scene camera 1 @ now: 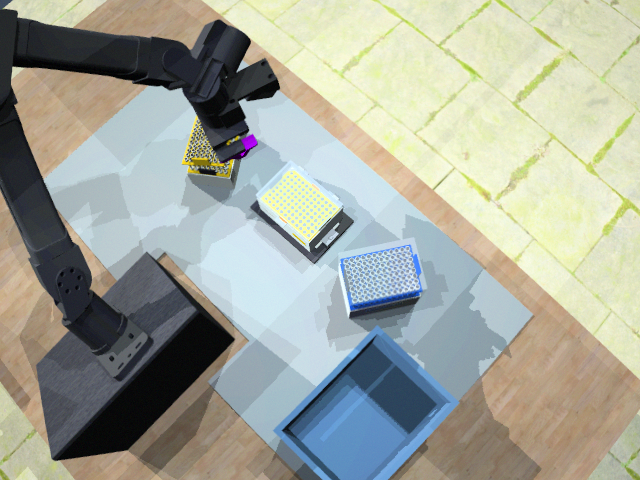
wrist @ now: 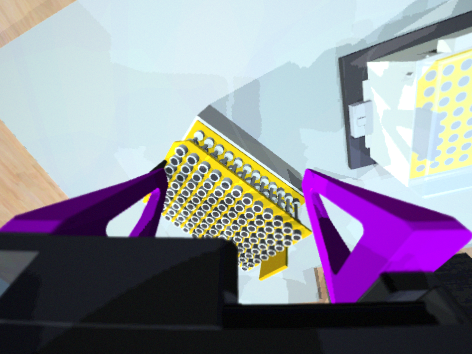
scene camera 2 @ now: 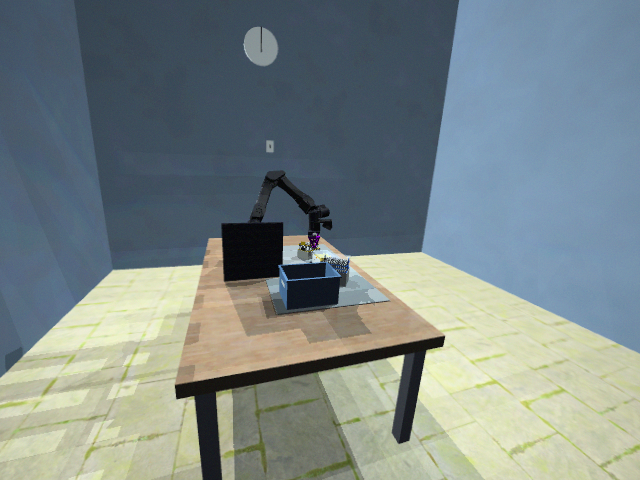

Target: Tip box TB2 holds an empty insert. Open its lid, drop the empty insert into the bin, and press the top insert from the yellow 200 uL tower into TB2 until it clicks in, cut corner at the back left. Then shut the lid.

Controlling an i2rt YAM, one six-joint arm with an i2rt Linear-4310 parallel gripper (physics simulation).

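Observation:
The box TB2 [scene camera 1: 299, 204] [wrist: 420, 145] sits on a dark base at the centre of the mat. Its clear lid is shut over a yellow insert with open holes. The yellow tower [scene camera 1: 209, 176] [scene camera 2: 305, 254] [wrist: 250, 152] stands behind it, partly hidden by the arm in scene camera 1. Its top insert [scene camera 1: 199, 147] [wrist: 225, 200], full of tips, sits shifted and looks tilted, with a row of the insert below showing along one edge. My gripper [scene camera 1: 239, 148] [scene camera 2: 314, 240] [wrist: 235, 176] is open, its purple fingers on either side of the top insert in the wrist view. The blue bin [scene camera 1: 449, 401] [scene camera 2: 312, 294] shows a bare floor.
A blue-rimmed tower [scene camera 1: 382, 273] [scene camera 2: 343, 277] full of tips stands between TB2 and the bin. The arm's black pedestal [scene camera 1: 178, 361] [scene camera 2: 252, 253] stands beside the grey mat [scene camera 1: 248, 289]. The table's long edge runs beyond the mat.

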